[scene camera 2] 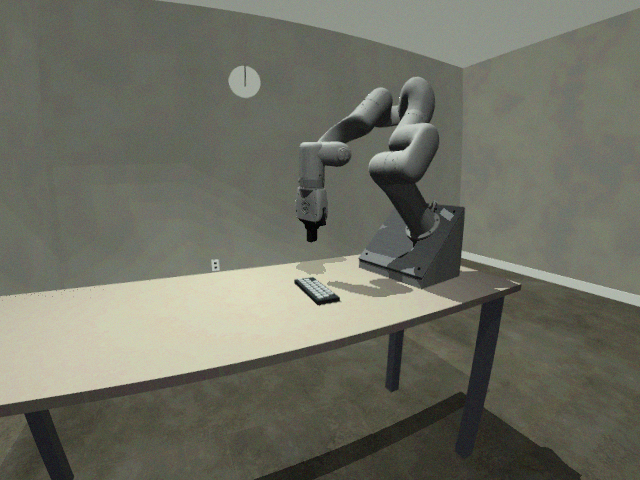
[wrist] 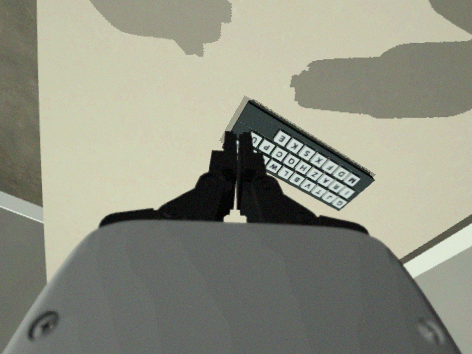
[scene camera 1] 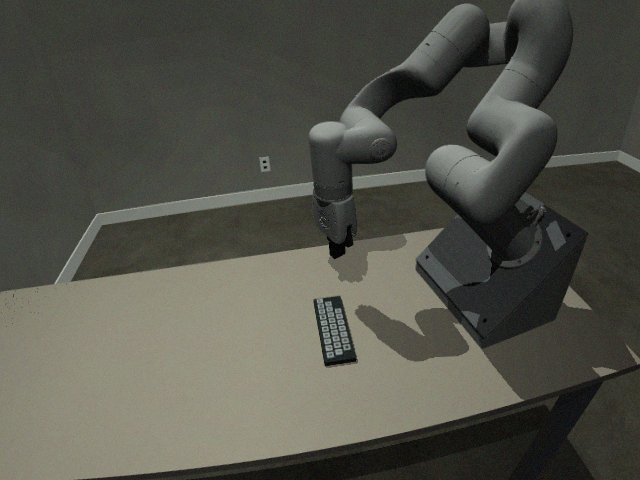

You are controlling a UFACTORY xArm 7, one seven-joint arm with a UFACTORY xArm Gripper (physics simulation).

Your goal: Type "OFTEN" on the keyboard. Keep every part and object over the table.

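Frame: origin at the arm's base, x back, y right, z up, level; millimetres.
Where they show: gripper, fingertip midpoint: (scene camera 2: pixel 311 241) (wrist: pixel 236 151) (scene camera 1: pixel 337 254); arm's base, origin of the base link: (scene camera 2: pixel 423 226) (scene camera 1: pixel 515 242).
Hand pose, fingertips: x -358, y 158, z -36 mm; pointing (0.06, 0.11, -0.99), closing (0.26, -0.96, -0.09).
Things, the pixels of their top centre, and the offset from my fingertips. Level surfaces: height alone.
- dark keyboard, middle of its top: (wrist: pixel 300 166) (scene camera 1: pixel 332 324) (scene camera 2: pixel 315 286) dx -49, dy -92, dz -115 mm
- table, its level: dz -133 mm
- E key, middle of its top: (wrist: pixel 282 139) dx -23, dy -55, dz -115 mm
- F key, middle of its top: (wrist: pixel 330 167) dx -37, dy -127, dz -115 mm
- T key, middle of its top: (wrist: pixel 319 191) dx -75, dy -134, dz -115 mm
The dark keyboard (scene camera 1: pixel 334 330) (scene camera 2: pixel 316 290) (wrist: pixel 305 164) with white letter keys lies flat on the table (scene camera 1: pixel 170 361) (scene camera 2: pixel 155 320) (wrist: pixel 125 110). In the wrist view its letters appear upside down. The E key (wrist: pixel 282 138), F key (wrist: pixel 330 166) and T key (wrist: pixel 318 191) show; the O and N keys do not show there, and the black fingers cover the keyboard's left part. My gripper (scene camera 1: pixel 338 253) (scene camera 2: pixel 311 237) (wrist: pixel 236 151) is shut and empty, pointing down, well above the table and apart from the keyboard. In the wrist view its fingertips overlap the keyboard's left end.
The arm's wedge-shaped base (scene camera 1: pixel 527 304) (scene camera 2: pixel 439 263) stands at the right end of the table. Shadows of the arm fall on the table between the keyboard and the base. The table's far edge lies close behind the gripper in scene camera 1. A wall with an outlet (scene camera 1: pixel 264 164) (scene camera 2: pixel 215 265) is beyond.
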